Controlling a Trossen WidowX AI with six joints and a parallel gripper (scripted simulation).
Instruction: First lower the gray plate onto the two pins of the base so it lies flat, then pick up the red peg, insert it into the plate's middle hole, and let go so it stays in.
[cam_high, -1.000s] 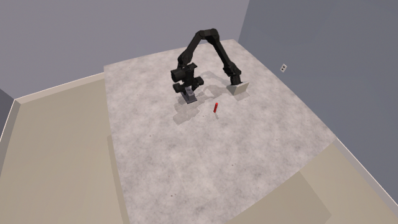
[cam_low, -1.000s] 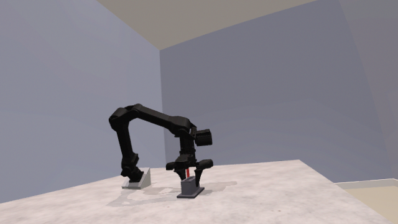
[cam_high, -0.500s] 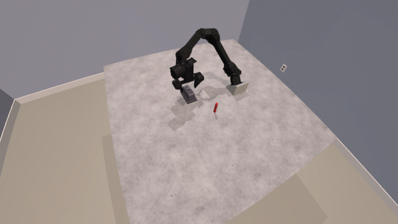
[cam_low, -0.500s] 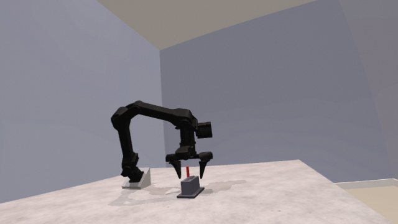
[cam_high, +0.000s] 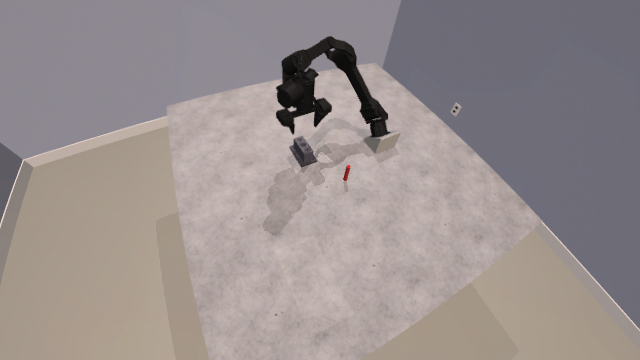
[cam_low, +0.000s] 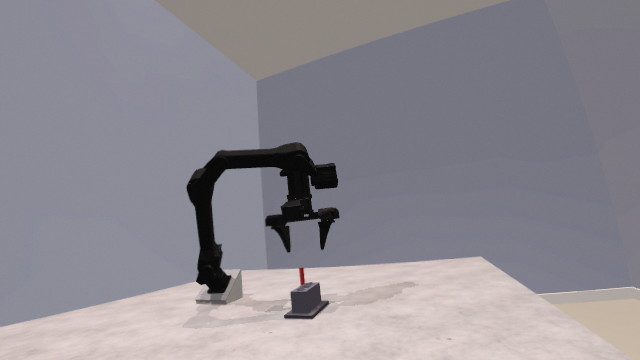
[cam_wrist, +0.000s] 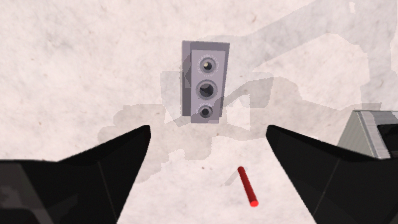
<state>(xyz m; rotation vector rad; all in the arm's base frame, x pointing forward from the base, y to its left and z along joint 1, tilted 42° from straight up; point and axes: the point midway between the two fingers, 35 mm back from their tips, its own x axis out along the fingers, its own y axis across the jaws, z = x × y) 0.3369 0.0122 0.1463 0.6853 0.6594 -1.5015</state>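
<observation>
Right now my gripper tip is 8 cm past the red peg, 18 cm to the right of it and 10 cm above it. From my gripper tip the other things lie so: gray plate 1 cm to the right, 10 cm below; dark flat base 1 cm to the right, 14 cm below.
</observation>
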